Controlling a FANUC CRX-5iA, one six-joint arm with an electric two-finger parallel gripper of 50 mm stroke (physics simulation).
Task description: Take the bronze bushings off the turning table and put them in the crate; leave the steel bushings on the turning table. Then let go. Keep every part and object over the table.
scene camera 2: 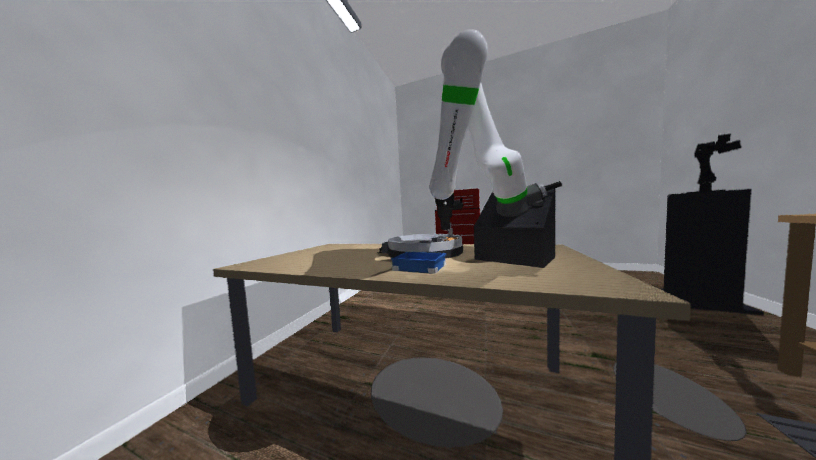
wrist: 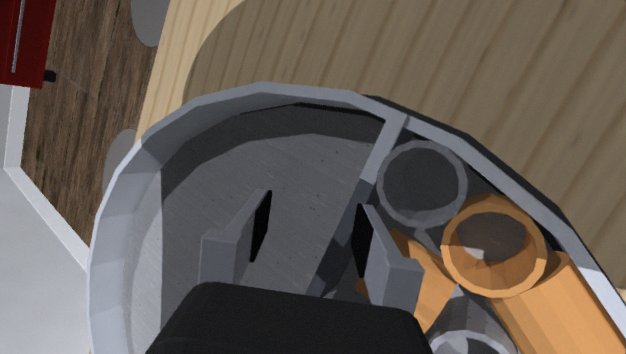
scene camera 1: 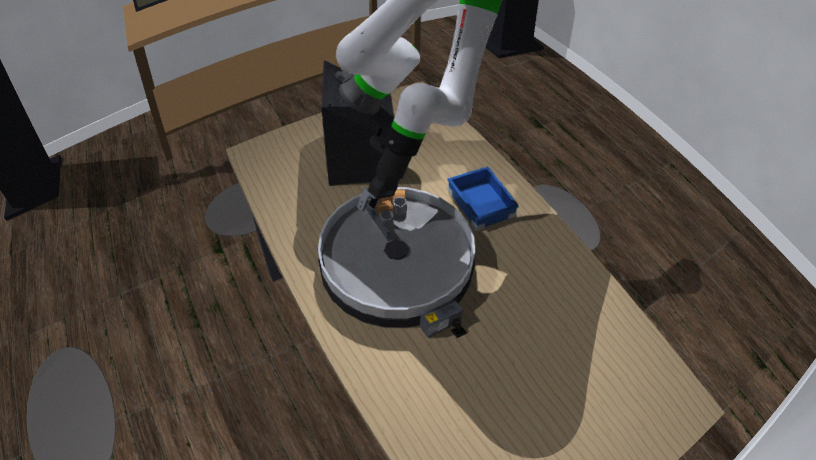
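Where they show: gripper, fingertip midpoint: (scene camera 2: 450, 235) (wrist: 311, 217) (scene camera 1: 366, 207); arm's base, origin of the base link: (scene camera 2: 514, 206) (scene camera 1: 358, 98).
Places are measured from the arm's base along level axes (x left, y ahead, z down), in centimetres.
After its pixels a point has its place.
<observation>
My gripper (scene camera 1: 370, 202) {x -12.3, y 31.6, z 14.4 cm} (scene camera 2: 450, 232) {x -12.3, y 31.6, z 14.4 cm} (wrist: 311, 217) {x -12.3, y 31.6, z 14.4 cm} is open and empty, low over the turning table (scene camera 1: 394, 313) {x -20.3, y 64.5, z 17.3 cm} (scene camera 2: 411, 246) {x 10.7, y 46.1, z 17.0 cm} (wrist: 260, 89) {x -18.8, y 27.3, z 15.3 cm} near its rim. In the wrist view its fingertips appear on either side of the divider (wrist: 382, 147) {x -10.9, y 26.9, z 15.1 cm}, the right one beside the bushings. One bronze bushing (wrist: 507, 277) {x -3.5, y 29.4, z 16.0 cm} shows its open end; another bronze bushing (wrist: 565, 310) {x -1.5, y 29.0, z 14.8 cm} lies by the rim. A third bronze bushing (wrist: 431, 285) {x -5.9, y 31.3, z 15.0 cm} is partly hidden behind the right finger. A steel bushing (wrist: 425, 221) {x -7.6, y 28.8, z 14.7 cm} stands at the divider, another steel bushing (wrist: 465, 315) {x -3.9, y 32.0, z 16.0 cm} shows lower down. The blue crate (scene camera 1: 496, 217) {x 22.8, y 46.7, z 21.1 cm} (scene camera 2: 418, 262) {x 30.6, y 35.6, z 19.9 cm} is beside the turning table.
The black robot pedestal (scene camera 1: 348, 142) {x -8.8, y 11.8, z 6.3 cm} (scene camera 2: 514, 242) {x 11.3, y 1.0, z 14.7 cm} stands behind the turning table. A grey control box (scene camera 1: 441, 320) {x -10.7, y 71.3, z 18.0 cm} sits at the turning table's front edge. The wooden table (scene camera 1: 640, 365) {x 32.5, y 110.7, z 23.7 cm} (scene camera 2: 320, 273) {x 40.7, y 75.1, z 23.7 cm} carries them. A red cabinet (scene camera 2: 467, 200) (wrist: 25, 40) stands beyond the table.
</observation>
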